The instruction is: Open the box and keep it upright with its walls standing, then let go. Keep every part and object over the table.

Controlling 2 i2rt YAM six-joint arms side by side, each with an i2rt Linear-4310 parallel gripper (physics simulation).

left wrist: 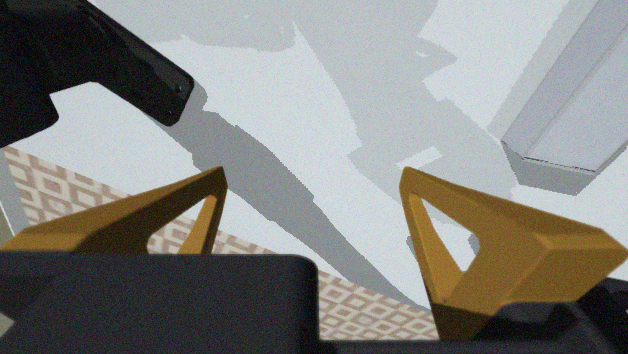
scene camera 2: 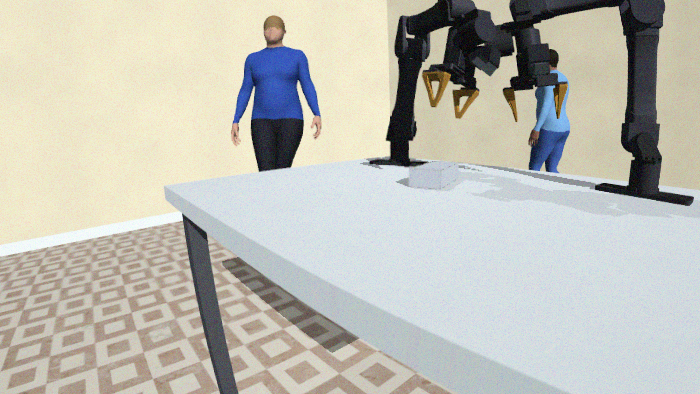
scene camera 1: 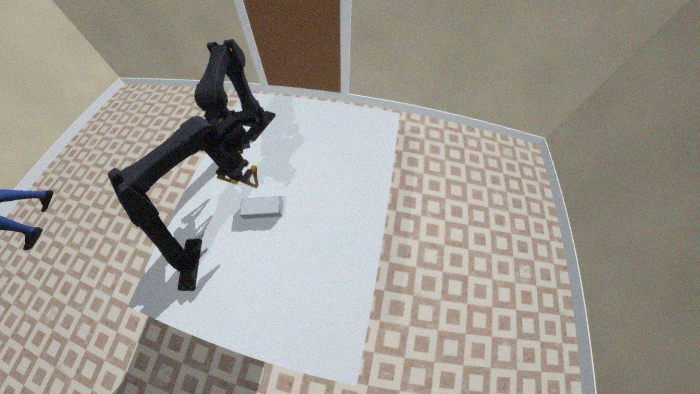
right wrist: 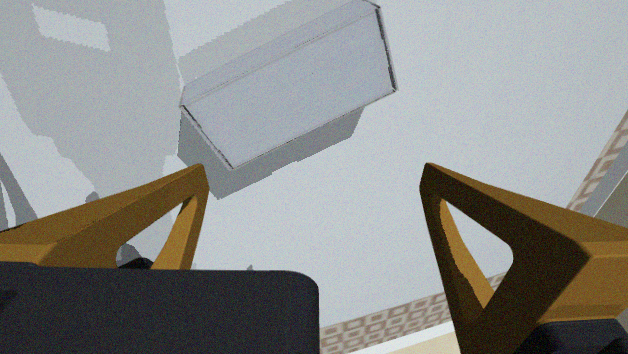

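Pixels of known places: left gripper, fingertip midpoint: (left wrist: 313, 176) (scene camera 2: 537, 120); right gripper, fingertip midpoint: (scene camera 2: 446, 112) (scene camera 1: 247, 184) (right wrist: 314, 175); left arm's base, link origin: (left wrist: 95, 42) (scene camera 2: 641, 195) (scene camera 1: 260, 126); right arm's base, link origin: (scene camera 2: 399, 164) (scene camera 1: 190, 264).
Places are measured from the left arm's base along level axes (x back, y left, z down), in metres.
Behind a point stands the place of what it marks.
A closed pale grey box (scene camera 1: 261, 206) @(x -0.290, y -0.385, z -0.040 m) (scene camera 2: 432, 175) @(x -0.345, y -0.330, z -0.029 m) (left wrist: 570, 135) @(x -0.232, y -0.396, z -0.040 m) (right wrist: 295, 90) @(x -0.281, y -0.378, z -0.040 m) lies low and flat on the white table (scene camera 1: 320, 280) @(x -0.615, y -0.533, z 0.000 m) (scene camera 2: 300, 200) @(x -0.612, y -0.393, z 0.000 m) (right wrist: 450, 100) @(x -0.463, y -0.403, z 0.000 m). A thin seam runs along one long side of its top, and narrow dark gaps show at its short ends. My right gripper (scene camera 1: 239, 182) @(x -0.264, y -0.367, z -0.161 m) (scene camera 2: 446, 111) @(x -0.264, y -0.367, z -0.161 m) (right wrist: 314, 175) @(x -0.264, y -0.367, z -0.161 m) is open and empty, high above the table near the box. My left gripper (scene camera 2: 537, 119) @(x -0.114, y -0.217, z -0.150 m) (left wrist: 313, 176) @(x -0.114, y -0.217, z -0.150 m) is open and empty, also high up, with the box off to the upper right in its wrist view. In scene camera 1 it is mostly hidden behind the right arm.
The two arms cross close together above the table in scene camera 1. The left arm's base (scene camera 1: 262, 125) @(x -0.029, y -0.010, z -0.024 m) (scene camera 2: 645, 192) @(x -0.032, y 0.014, z -0.012 m) and the right arm's base (scene camera 1: 190, 265) @(x -0.162, y -0.705, z -0.041 m) (scene camera 2: 397, 162) @(x -0.158, y -0.686, z -0.011 m) stand at the table's edge. A person in blue (scene camera 2: 276, 85) and another in light blue (scene camera 2: 550, 140) stand beyond the table.
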